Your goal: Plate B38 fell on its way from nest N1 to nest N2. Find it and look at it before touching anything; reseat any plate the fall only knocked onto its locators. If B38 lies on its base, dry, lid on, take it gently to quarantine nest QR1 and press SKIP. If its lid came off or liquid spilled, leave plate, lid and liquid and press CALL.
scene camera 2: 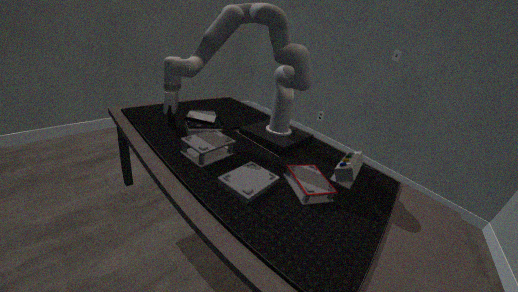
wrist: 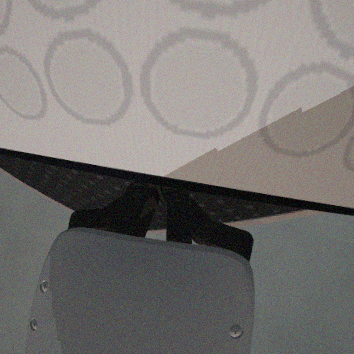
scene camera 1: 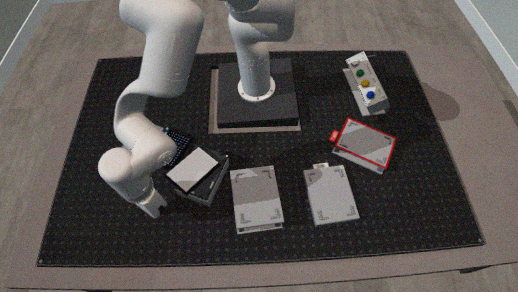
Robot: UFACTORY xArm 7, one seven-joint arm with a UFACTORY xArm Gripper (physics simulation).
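Frame: origin at the arm's base, x left, y ahead, z down, level; metres.
Where they show: gripper, fingertip midpoint: [scene camera 2: 171,126]; arm's base, origin of the base link: [scene camera 2: 278,130] [scene camera 1: 256,87].
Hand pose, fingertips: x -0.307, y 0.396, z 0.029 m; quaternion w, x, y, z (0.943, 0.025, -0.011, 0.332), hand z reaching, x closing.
Each offset is from my fingertips to the top centre of the thing. "spot": to the spot under its first point.
A white-topped plate with a dark edge @(dx +0.109, dy -0.082, dz -0.078 m) [scene camera 1: 192,169] [scene camera 2: 201,116] [wrist: 125,135] lies tilted on a dark device @(spot: dx +0.161, dy -0.042, dz -0.061 m) [scene camera 1: 212,182] [scene camera 2: 202,126]; its top shows grey rings in the wrist view. No label is readable on it, and I cannot tell whether its lid is seated. A dark, blue-dotted item @(dx +0.029, dy -0.191, dz -0.014 m) [scene camera 1: 179,142] lies behind it, partly hidden by the arm. My gripper [scene camera 1: 160,210] [scene camera 2: 170,111] [wrist: 161,192] is shut and empty, beside the device's outer side. The red-edged nest @(dx +0.619, dy -0.149, dz -0.046 m) [scene camera 1: 367,142] [scene camera 2: 312,179] has nothing on it. The button box @(dx +0.688, dy -0.386, dz -0.084 m) [scene camera 1: 369,82] [scene camera 2: 348,167] stands behind that nest.
A raised grey nest @(dx +0.273, dy +0.001, dz -0.062 m) [scene camera 1: 256,197] [scene camera 2: 207,141] stands beside the device, and a lower grey nest @(dx +0.482, dy -0.001, dz -0.027 m) [scene camera 1: 331,195] [scene camera 2: 249,179] is between it and the red-edged one. The arm's dark base block [scene camera 1: 227,110] [scene camera 2: 257,137] is at the back. Shadows cross the nests.
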